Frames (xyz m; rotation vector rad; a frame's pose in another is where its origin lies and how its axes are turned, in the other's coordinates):
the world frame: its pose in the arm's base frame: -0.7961 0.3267 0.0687 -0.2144 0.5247 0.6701
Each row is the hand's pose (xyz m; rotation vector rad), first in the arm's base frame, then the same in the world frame.
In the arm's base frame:
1: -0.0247 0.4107 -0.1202 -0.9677 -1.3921 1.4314
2: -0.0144 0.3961 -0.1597 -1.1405 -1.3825 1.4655
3: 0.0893 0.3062 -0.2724 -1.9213 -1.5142 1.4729
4: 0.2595 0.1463 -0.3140 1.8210 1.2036 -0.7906
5: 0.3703 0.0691 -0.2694 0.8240 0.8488 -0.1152
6: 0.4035 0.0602 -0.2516 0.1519 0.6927 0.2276
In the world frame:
1: 0.6540 -0.4249 0.1720 -1.5468 -1.3489 0.5372
2: 0.6738 -0.4418 0.1373 -1.7023 -1.2578 0.5494
3: 0.7537 -0.5746 0.0506 -2.4425 -0.9580 0.5289
4: 0.8025 -0.8053 0.0257 2.4516 0.3394 -0.4764
5: 0.8109 -0.9366 0.0798 1.2489 0.0671 -0.3823
6: 0.8187 -0.9651 0.1048 0.4978 0.0692 -0.2993

